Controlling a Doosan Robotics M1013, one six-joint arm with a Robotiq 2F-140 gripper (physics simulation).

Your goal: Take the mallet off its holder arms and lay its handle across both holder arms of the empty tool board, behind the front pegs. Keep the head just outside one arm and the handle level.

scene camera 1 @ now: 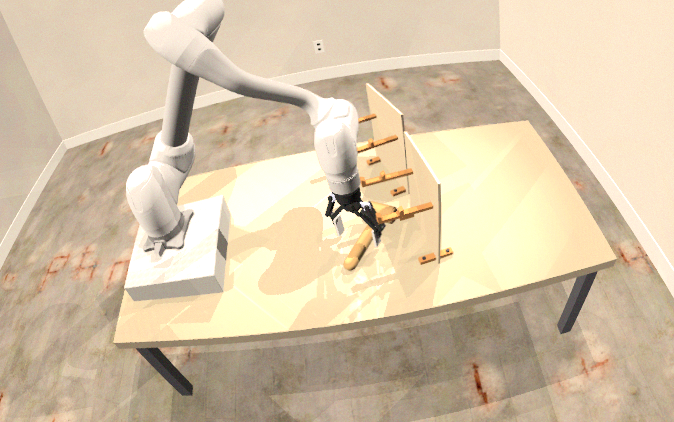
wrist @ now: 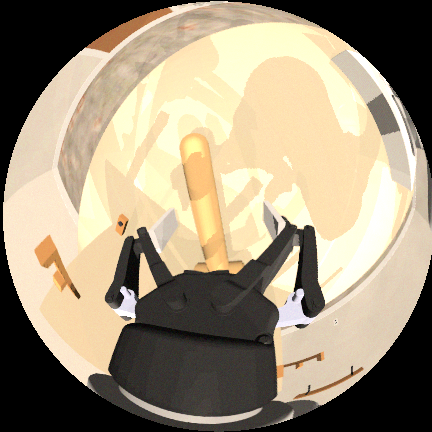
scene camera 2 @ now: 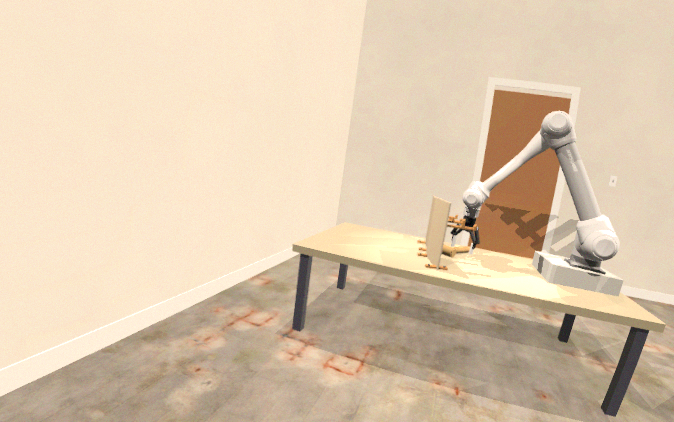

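The wooden mallet lies on the table, off the holder arms. Its head is near the foot of the nearer tool board, partly hidden by a holder arm in scene camera 1. Its handle points away from the boards. My gripper is open and low over the mallet, pointing down. In the wrist view the handle runs between the spread fingers, and the gripper body covers part of the head. No mallet rests on the visible parts of the arms.
The farther tool board stands behind the nearer one, with holder arms sticking out. The nearer board's other arm is close to the wrist. Small wooden feet are at the board bases. The robot's white base block is at the left.
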